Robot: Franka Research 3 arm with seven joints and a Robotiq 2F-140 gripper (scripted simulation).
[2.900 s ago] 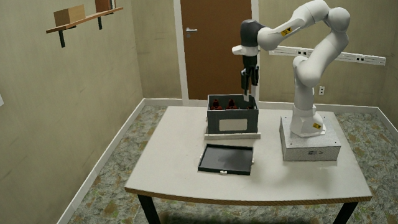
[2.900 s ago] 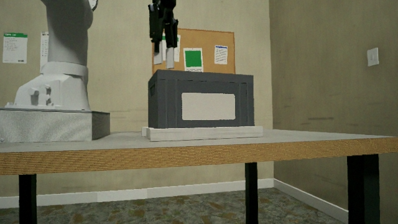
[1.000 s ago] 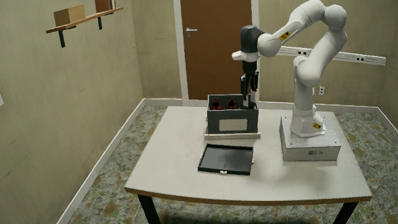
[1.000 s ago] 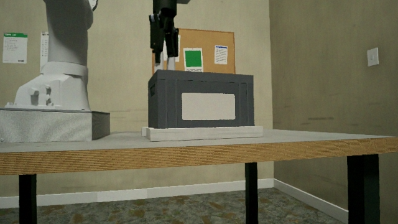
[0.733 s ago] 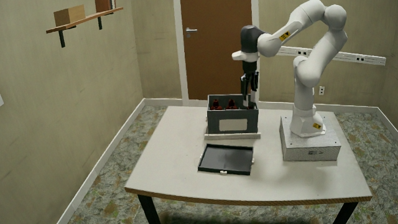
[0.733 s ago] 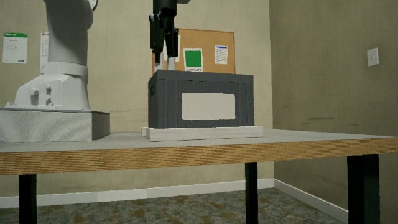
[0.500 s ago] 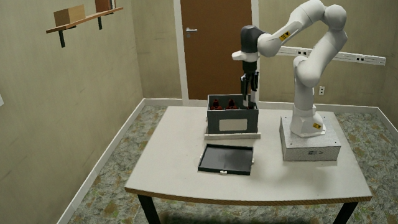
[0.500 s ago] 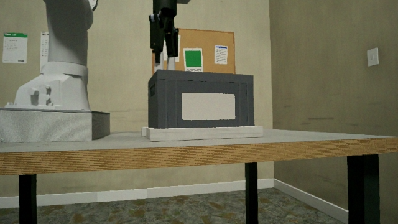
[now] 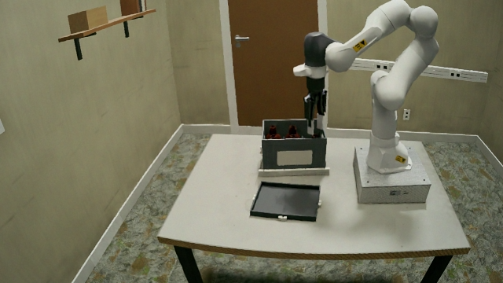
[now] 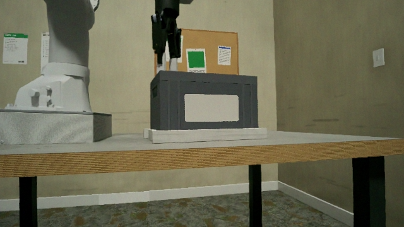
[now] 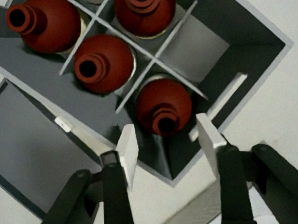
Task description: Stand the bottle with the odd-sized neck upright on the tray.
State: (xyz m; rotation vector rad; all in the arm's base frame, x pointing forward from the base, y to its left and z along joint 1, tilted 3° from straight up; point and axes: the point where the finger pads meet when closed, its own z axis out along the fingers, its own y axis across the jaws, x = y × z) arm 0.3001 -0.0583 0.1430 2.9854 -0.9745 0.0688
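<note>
My hand is 130 mm above the dark grey crate, 100 mm short of it and 30 mm to the left of it. Round my hand: dark tray: 260 mm to the left, 200 mm below, 90 mm ahead.
</note>
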